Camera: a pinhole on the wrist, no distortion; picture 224 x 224 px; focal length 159.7 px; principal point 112.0 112.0 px. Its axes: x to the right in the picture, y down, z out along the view. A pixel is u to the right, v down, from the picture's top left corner.
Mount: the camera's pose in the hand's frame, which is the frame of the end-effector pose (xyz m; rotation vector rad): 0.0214 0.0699 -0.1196 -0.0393 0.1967 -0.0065
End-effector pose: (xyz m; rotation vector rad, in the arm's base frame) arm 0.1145 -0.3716 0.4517 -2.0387 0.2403 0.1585
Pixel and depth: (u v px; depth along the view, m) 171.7 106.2 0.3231
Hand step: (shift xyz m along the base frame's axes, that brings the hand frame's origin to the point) 0.1791 0.1026 -0.1834
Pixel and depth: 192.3 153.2 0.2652
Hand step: 0.1624 0.0122 -0.2219
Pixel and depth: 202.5 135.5 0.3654
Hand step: 0.2536 0.0829 -0.2706
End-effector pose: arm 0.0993 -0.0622 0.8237 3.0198 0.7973 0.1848
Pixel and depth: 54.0 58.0 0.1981
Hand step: 0.0071 -0.0135 -0.0913
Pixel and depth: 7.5 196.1 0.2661
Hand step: 0.0452 -0.2379 -0.1697
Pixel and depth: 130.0 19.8 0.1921
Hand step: 0.0605 0.0700 -0.0609
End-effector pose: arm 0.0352 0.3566 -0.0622 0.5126 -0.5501 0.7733
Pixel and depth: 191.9 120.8 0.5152
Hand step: 0.0442 0.0552 0.5103
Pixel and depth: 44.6 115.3 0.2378
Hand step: -0.1184 -0.0448 0.0988
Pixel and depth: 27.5 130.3 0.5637
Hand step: -0.3478 -0.2828 0.2981
